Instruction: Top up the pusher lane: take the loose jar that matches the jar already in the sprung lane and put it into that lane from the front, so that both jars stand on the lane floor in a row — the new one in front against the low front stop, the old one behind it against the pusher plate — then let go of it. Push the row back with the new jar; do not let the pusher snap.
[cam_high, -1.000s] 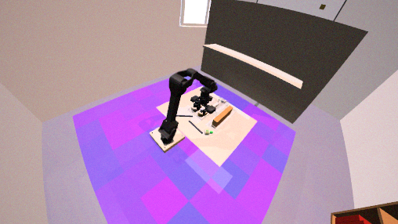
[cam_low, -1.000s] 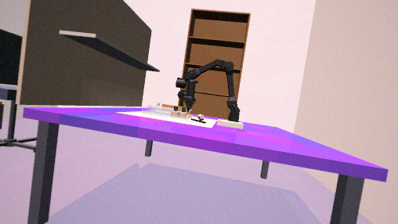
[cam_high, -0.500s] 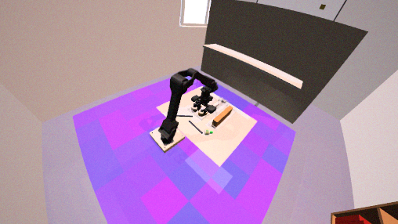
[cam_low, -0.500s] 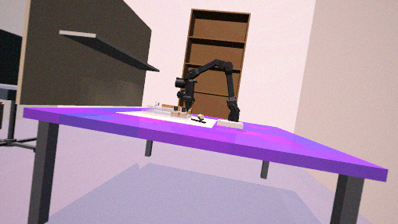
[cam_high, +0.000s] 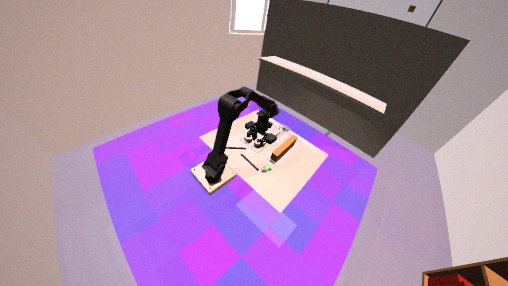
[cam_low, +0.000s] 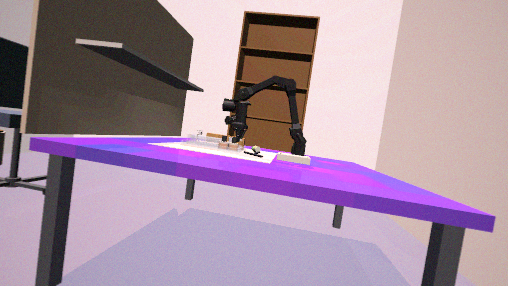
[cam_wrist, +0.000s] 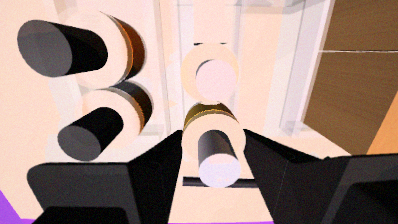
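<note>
Right now my gripper tip is 7 cm short of the cream mat, 1 cm to the left of it and 5 cm above it.
</note>
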